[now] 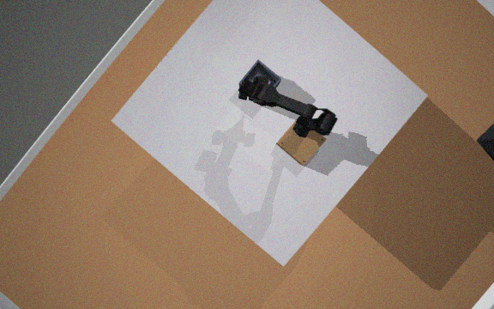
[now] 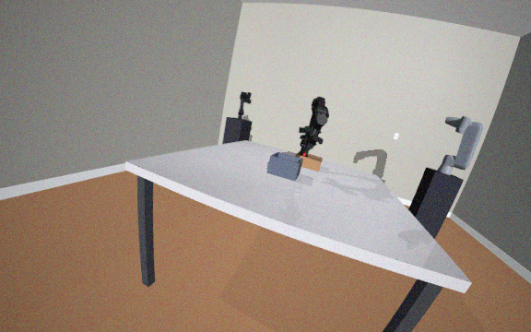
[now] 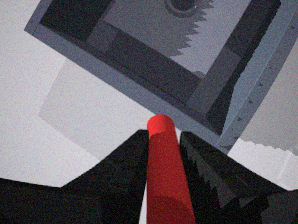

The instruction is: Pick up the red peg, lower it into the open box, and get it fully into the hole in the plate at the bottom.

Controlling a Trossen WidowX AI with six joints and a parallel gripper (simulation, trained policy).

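The red peg lies 20 mm above my gripper tip, 10 mm to the left of it and 10 mm behind it. Round my gripper tip: grey box (110 mm below, 70 mm to the right, 50 mm ahead); grey plate (90 mm below, 70 mm to the right, 50 mm ahead).
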